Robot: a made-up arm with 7 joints.
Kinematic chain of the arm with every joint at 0, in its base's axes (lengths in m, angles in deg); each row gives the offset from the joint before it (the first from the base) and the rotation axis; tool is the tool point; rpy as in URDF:
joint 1: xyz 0 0 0.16 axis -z
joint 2: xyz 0 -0.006 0.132 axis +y
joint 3: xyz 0 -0.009 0.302 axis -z
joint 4: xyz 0 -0.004 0.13 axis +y
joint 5: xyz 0 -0.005 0.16 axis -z
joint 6: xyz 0 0 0.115 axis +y
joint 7: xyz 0 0 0.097 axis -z
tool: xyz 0 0 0 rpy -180 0 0
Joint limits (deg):
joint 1: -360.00..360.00
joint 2: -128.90..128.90
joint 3: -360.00..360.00
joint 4: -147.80..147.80
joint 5: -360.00..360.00
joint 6: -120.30..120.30
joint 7: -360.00..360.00
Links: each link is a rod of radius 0.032 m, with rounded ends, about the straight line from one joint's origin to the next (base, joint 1, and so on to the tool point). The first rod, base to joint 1, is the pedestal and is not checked.
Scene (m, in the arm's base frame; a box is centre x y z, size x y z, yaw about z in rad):
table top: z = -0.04
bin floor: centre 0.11 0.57 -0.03 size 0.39 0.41 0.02 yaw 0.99
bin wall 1: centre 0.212 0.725 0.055 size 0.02 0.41 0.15 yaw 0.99
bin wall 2: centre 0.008 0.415 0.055 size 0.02 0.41 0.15 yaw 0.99
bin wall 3: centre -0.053 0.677 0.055 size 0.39 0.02 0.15 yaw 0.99
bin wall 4: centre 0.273 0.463 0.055 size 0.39 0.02 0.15 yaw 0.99
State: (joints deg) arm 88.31 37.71 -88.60 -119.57 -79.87 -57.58 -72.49
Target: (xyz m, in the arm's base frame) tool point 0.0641 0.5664 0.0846
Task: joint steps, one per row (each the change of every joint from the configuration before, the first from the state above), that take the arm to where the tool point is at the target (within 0.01 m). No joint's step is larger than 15 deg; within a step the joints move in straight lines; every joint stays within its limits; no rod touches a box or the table.
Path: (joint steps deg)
1: 3.91 -14.74 7.79 4.78 -0.54 3.44 0.00
2: 3.91 -14.75 7.78 4.79 -0.54 3.43 0.00
3: 3.91 -14.74 7.79 4.78 -0.54 3.44 0.00
4: 3.92 -14.74 7.78 4.78 -0.54 3.44 0.00
5: 3.91 -14.75 7.79 4.78 -0.54 3.43 0.00
6: 3.91 -14.74 7.79 4.79 -0.54 3.44 0.00
7: 3.91 -14.74 7.78 4.78 -0.55 3.44 0.00
8: 3.91 -14.75 7.79 4.78 -0.54 3.43 0.00

